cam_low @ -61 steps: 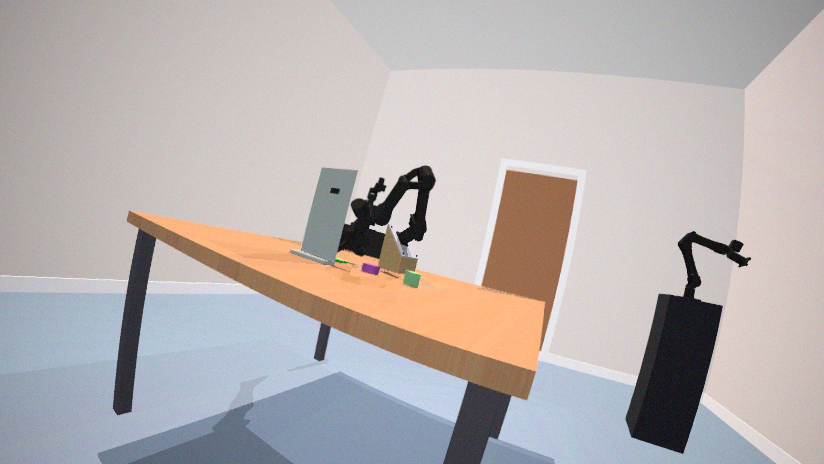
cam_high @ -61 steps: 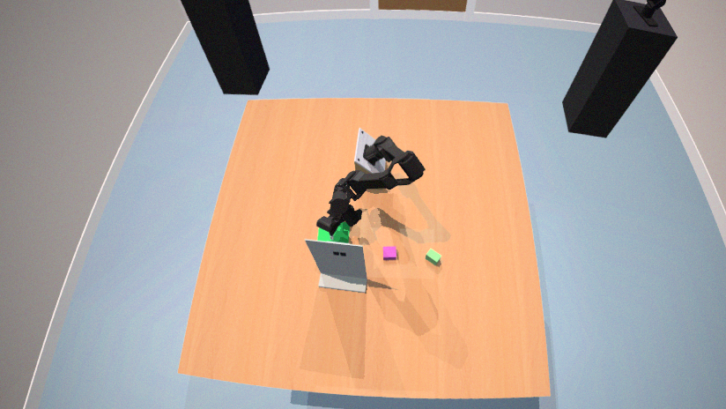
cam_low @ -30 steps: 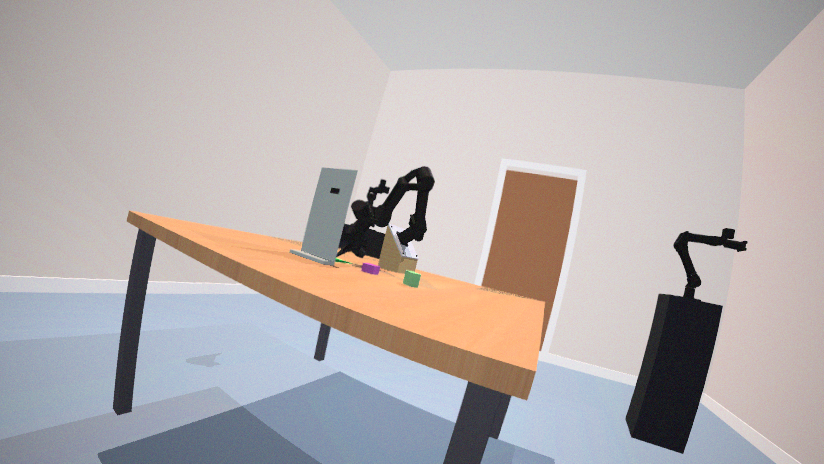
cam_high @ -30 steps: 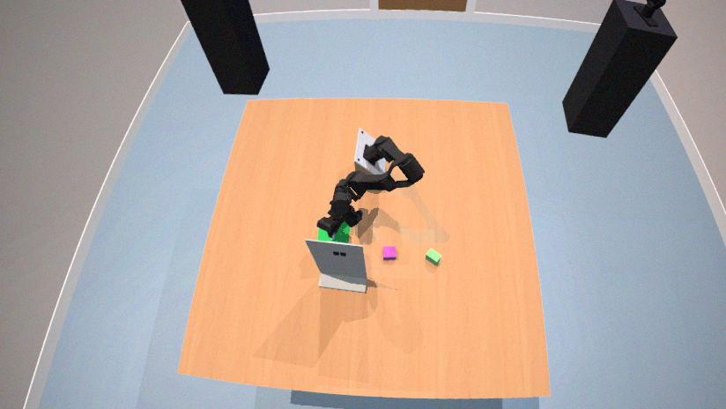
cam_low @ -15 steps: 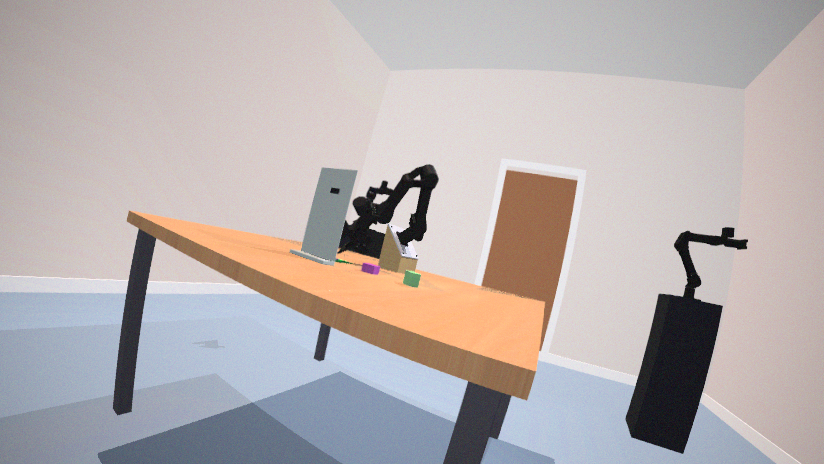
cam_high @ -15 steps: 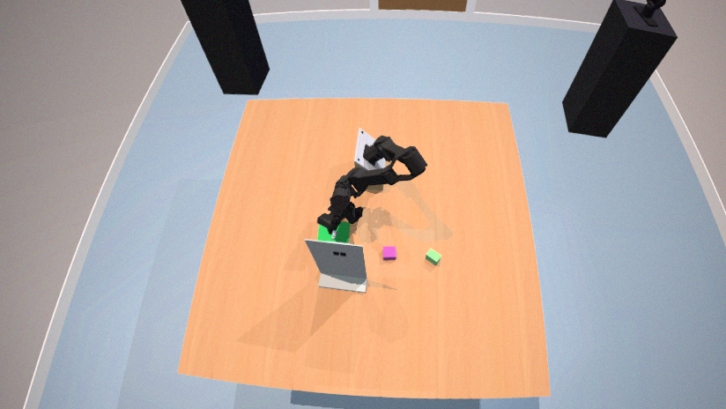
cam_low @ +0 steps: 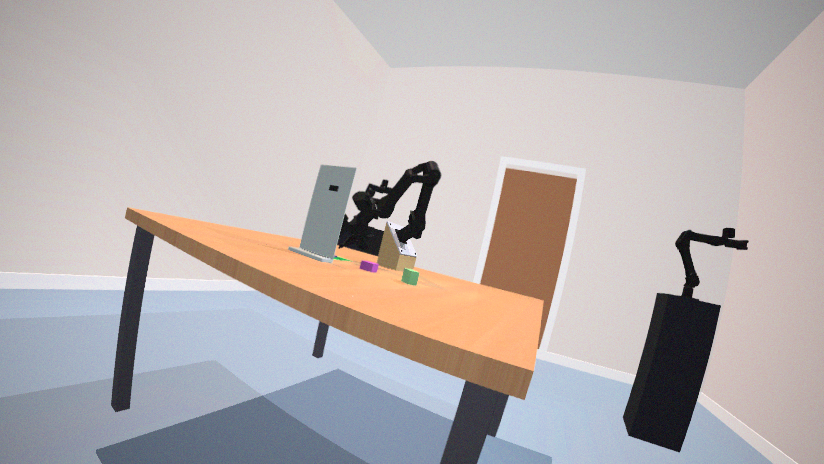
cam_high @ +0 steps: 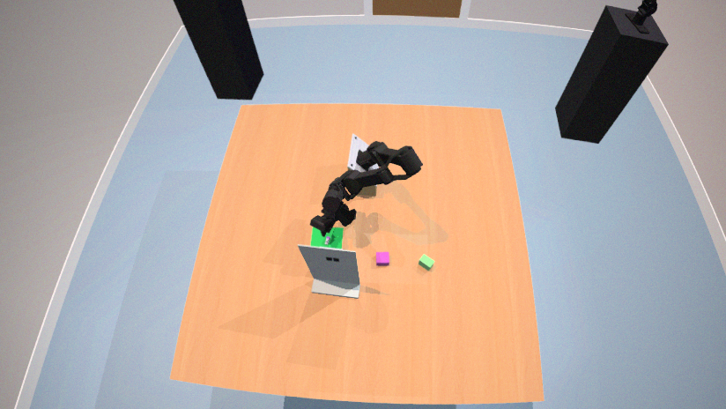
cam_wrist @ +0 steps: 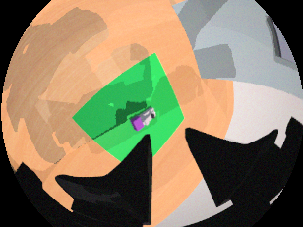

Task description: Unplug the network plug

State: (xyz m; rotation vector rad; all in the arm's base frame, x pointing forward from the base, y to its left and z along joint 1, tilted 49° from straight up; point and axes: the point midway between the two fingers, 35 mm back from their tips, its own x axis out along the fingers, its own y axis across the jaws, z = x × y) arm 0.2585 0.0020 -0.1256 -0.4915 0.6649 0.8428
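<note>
My gripper tip is 40 mm above the purple plug and 10 mm short of it. Round my gripper tip: purple cube (220 mm to the left, 50 mm ahead, 30 mm below); then upright grey panel (170 mm ahead, 100 mm above, 70 mm to the left); then bright green marked square (50 mm below, 10 mm ahead).
</note>
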